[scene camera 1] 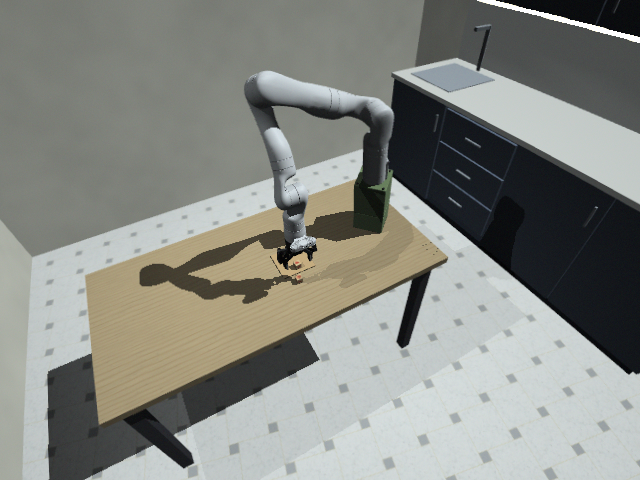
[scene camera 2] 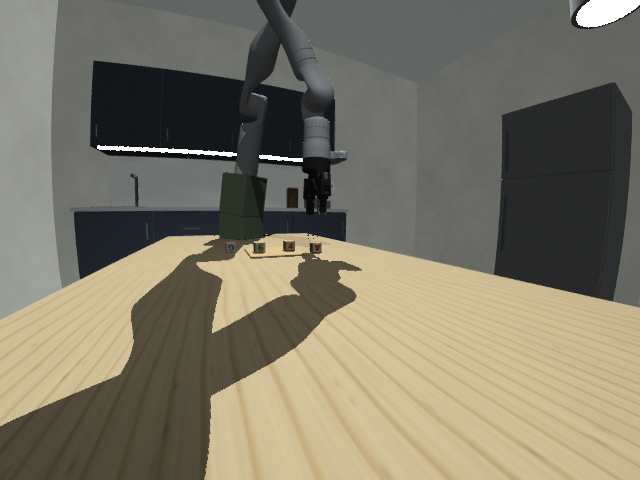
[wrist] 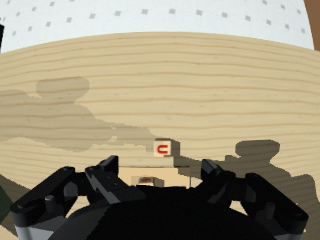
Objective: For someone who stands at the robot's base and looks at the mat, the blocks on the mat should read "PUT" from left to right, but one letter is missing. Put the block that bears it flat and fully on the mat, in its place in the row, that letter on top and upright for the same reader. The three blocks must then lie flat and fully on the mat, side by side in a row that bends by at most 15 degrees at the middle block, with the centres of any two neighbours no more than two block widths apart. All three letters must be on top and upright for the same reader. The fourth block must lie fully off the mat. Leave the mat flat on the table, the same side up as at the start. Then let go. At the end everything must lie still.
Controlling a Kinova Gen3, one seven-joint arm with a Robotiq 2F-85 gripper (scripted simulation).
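You'd see the gripper in the pictures, and a tan mat as well. The wrist view shows the gripper too.
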